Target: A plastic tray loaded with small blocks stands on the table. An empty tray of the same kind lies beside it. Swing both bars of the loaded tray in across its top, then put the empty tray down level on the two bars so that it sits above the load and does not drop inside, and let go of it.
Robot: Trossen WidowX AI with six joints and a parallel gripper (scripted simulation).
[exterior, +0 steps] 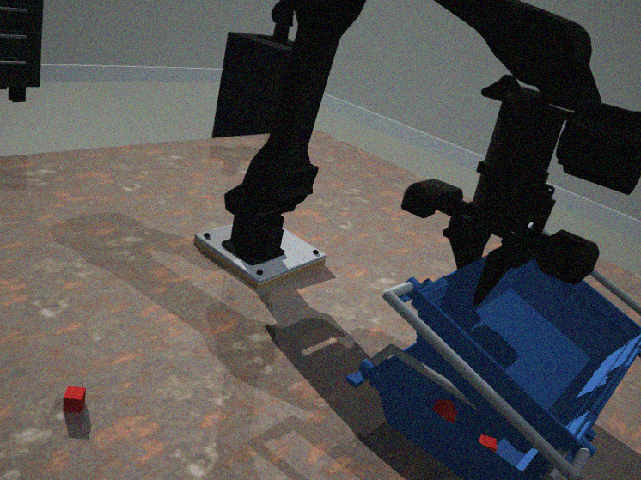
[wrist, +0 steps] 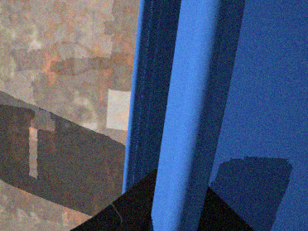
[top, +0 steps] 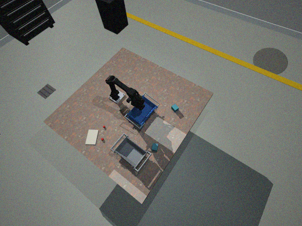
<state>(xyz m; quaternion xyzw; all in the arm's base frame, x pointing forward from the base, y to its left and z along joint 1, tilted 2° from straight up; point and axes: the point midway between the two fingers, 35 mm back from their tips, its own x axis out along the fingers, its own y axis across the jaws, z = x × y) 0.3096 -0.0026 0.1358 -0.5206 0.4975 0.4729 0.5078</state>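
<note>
My gripper tip is 70 mm short of the blue tray and 10 mm below it. Round my gripper tip: white slab: 470 mm to the right, 220 mm behind, 110 mm below.
</note>
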